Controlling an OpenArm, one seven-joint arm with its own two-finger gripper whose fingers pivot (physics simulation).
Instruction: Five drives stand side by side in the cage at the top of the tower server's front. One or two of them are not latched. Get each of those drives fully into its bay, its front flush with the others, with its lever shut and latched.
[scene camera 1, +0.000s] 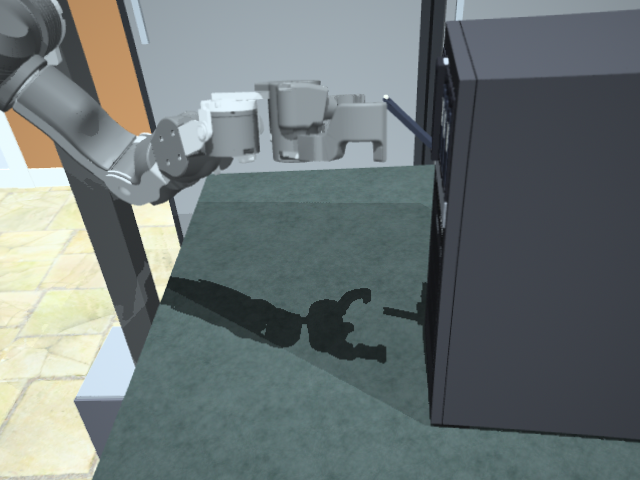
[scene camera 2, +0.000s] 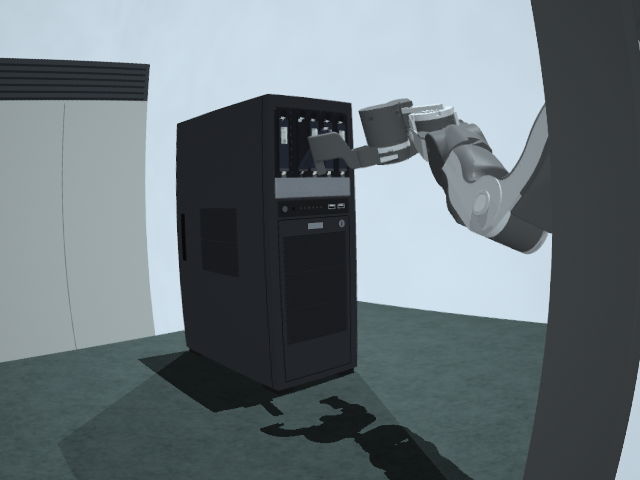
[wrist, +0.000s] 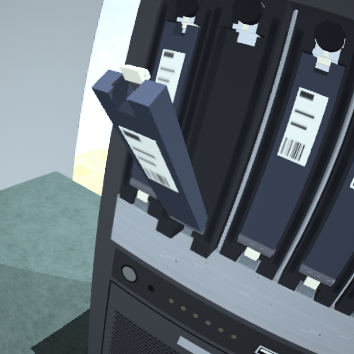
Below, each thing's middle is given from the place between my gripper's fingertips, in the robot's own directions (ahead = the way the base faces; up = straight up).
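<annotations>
With the drive lever (wrist: 145, 120), my hand is 20 mm to the right of it and 40 mm short of it, and 10 mm above it. Going by their middles, the drive lever is the nearest to my hand of the things named here. Then there is the dark tower server (scene camera 1: 524, 327), which I find 20 mm to the right of my hand, 230 mm ahead of it and 150 mm below it.
</annotations>
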